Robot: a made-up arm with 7 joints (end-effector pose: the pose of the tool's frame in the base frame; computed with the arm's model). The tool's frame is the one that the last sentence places.
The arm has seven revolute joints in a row. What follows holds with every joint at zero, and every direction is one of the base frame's. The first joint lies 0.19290 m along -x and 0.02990 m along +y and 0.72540 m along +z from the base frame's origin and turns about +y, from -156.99 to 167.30 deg. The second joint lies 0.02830 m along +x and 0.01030 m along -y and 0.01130 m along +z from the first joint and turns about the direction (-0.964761, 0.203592, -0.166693), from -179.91 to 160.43 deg. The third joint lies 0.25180 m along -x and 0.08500 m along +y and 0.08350 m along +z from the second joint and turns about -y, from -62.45 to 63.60 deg. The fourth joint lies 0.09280 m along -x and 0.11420 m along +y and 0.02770 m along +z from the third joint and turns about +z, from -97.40 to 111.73 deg. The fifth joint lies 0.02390 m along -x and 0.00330 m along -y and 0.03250 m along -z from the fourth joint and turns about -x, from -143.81 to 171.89 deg. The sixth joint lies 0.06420 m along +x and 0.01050 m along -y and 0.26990 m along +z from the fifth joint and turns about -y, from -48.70 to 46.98 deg. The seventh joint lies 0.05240 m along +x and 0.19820 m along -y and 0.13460 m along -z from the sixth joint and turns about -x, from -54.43 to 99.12 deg. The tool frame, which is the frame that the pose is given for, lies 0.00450 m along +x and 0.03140 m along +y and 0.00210 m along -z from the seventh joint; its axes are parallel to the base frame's.
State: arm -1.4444 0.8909 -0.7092 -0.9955 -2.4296 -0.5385 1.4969
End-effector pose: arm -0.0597 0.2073 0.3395 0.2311 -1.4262 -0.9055
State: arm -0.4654 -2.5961 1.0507 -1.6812 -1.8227 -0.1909 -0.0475
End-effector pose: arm -0.4465 0.0570 0.7647 -1.1403 -0.2603 0.8910
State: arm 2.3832 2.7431 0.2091 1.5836 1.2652 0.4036 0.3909
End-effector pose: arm -0.2304 0.0157 1.3413 -1.3716 -0.1353 -1.6414
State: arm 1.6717 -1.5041 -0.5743 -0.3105 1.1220 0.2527 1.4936
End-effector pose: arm -0.0145 -0.2178 0.8359 -0.6766 0.9850 1.1308
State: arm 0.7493 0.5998 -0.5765 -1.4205 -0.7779 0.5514 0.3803
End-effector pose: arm -0.3428 0.2190 1.2290 -1.5021 -0.0679 -1.0336
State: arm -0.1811 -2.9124 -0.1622 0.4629 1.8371 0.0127 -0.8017
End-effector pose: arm -0.5072 -0.3078 0.4110 1.7722 -1.3133 0.2374
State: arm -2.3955 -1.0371 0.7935 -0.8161 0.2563 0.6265 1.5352
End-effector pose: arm 0.1560 -0.1714 0.4781 1.3997 -1.5843 -1.0692
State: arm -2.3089 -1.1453 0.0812 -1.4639 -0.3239 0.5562 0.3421
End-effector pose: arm 0.2133 -0.1428 0.3804 1.8985 -1.4447 0.0298
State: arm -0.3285 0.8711 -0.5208 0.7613 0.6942 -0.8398 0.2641
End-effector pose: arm -0.3343 0.3721 0.8116 -1.5807 1.2557 0.0838
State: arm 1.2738 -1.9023 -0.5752 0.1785 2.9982 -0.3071 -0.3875
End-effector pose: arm -0.1427 -0.0773 1.2385 -0.6327 0.5876 0.3392
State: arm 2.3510 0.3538 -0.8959 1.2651 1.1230 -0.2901 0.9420
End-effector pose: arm 0.0010 0.3537 0.6390 0.9084 1.1582 2.3016
